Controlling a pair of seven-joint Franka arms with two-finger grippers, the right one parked.
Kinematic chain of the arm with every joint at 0, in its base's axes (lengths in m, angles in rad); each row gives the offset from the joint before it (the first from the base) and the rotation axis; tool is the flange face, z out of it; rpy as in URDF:
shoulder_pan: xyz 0 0 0.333 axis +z
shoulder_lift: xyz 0 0 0 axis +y
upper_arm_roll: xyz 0 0 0.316 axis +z
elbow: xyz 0.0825 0 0 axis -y
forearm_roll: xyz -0.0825 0 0.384 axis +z
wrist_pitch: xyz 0 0 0 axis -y
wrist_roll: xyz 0.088 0 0 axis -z
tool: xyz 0 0 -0.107 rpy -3.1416 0 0
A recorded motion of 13 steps. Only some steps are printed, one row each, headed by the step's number.
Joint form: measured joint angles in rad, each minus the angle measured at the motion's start. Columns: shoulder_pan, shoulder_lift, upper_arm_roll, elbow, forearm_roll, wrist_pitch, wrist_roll.
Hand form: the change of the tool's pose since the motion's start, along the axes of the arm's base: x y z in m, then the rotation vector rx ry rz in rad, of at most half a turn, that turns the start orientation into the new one. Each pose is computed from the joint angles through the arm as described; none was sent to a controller.
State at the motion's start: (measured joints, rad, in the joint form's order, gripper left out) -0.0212 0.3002 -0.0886 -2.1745 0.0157 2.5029 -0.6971
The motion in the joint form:
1: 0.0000 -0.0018 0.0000 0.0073 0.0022 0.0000 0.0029
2: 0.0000 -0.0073 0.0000 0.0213 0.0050 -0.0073 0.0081
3: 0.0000 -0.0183 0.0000 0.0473 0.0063 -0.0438 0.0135
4: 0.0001 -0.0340 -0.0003 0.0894 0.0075 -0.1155 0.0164
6: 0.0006 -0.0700 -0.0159 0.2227 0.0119 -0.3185 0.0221
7: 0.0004 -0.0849 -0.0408 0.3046 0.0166 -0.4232 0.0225
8: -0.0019 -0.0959 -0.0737 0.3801 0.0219 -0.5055 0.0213
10: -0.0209 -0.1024 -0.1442 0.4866 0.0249 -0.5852 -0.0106
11: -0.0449 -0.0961 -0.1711 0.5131 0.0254 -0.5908 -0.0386
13: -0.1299 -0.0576 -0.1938 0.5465 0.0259 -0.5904 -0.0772
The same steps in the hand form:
1: 0.0027 -0.0002 0.0039 0.0006 -0.0093 -0.0044
2: 0.0072 -0.0005 0.0119 0.0019 -0.0218 -0.0115
3: 0.0129 -0.0008 0.0254 0.0044 -0.0226 -0.0177
4: 0.0198 -0.0011 0.0455 0.0091 -0.0091 -0.0213
6: 0.0359 -0.0099 0.1070 0.0188 0.0234 -0.0423
7: 0.0419 -0.0242 0.1445 0.0218 0.0302 -0.0677
8: 0.0447 -0.0441 0.1799 0.0224 0.0247 -0.1009
10: 0.0419 -0.0955 0.2291 0.0077 -0.0096 -0.1540
11: 0.0374 -0.1253 0.2383 -0.0031 -0.0234 -0.1752
13: 0.0245 -0.1895 0.2316 -0.0189 -0.0159 -0.2418

